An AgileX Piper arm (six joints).
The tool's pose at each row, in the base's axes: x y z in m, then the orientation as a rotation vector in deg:
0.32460 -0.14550 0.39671 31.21 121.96 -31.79
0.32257 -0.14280 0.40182 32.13 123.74 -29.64
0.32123 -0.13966 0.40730 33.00 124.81 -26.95
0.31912 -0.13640 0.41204 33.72 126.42 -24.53
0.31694 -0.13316 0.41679 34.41 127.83 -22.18
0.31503 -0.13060 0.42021 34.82 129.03 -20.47
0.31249 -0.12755 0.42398 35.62 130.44 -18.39
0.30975 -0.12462 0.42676 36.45 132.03 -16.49
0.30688 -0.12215 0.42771 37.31 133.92 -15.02
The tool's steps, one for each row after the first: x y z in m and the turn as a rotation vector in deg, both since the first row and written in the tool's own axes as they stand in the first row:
-0.00258 0.00006 -0.00556 -1.24 2.00 0.81
-0.00576 0.00079 -0.01113 -2.84 3.38 2.01
-0.00788 0.00133 -0.01685 -4.30 5.23 2.82
-0.00999 0.00181 -0.02261 -5.69 6.91 3.63
-0.01128 0.00215 -0.02709 -6.73 8.28 4.09
-0.01242 0.00246 -0.03244 -7.85 10.02 4.84
-0.01266 0.00276 -0.03730 -8.82 11.94 5.47
-0.01142 0.00297 -0.04100 -9.46 14.12 5.84

